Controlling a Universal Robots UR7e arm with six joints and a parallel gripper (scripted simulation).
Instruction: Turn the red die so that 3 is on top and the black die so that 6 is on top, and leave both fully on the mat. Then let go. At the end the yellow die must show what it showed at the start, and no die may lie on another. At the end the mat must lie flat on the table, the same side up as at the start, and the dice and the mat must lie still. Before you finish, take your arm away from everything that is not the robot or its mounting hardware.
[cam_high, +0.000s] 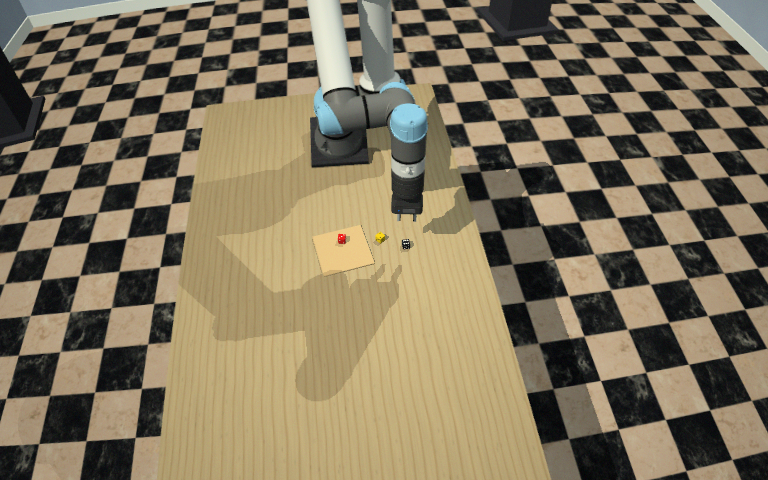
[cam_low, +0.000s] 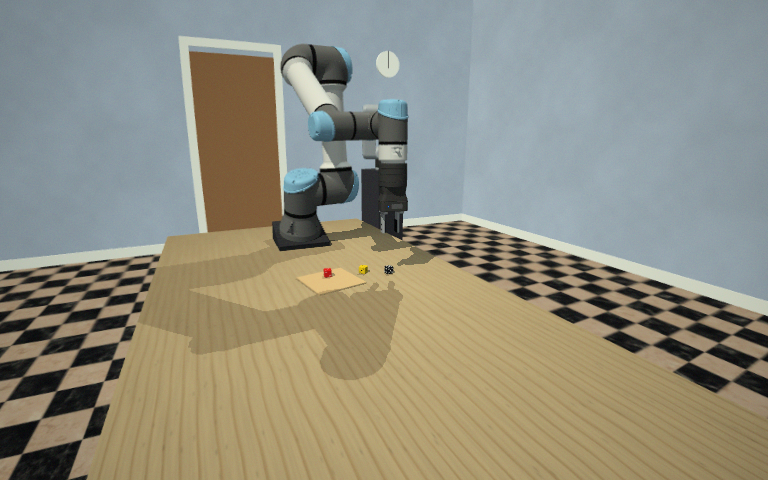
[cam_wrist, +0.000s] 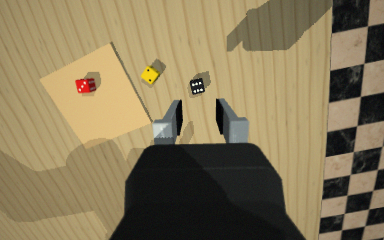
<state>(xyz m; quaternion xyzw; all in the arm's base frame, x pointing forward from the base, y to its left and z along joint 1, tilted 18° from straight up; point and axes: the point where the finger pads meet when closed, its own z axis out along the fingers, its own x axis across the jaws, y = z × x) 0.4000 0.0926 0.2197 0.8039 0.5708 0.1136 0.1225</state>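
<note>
Now: hand 130 mm above the black die. From my hand the other things lie so: red die 160 mm to the right, 130 mm below, 70 mm behind; yellow die 130 mm below, 60 mm to the right, 50 mm behind; tan mat 170 mm to the right, 140 mm below, 40 mm behind.
</note>
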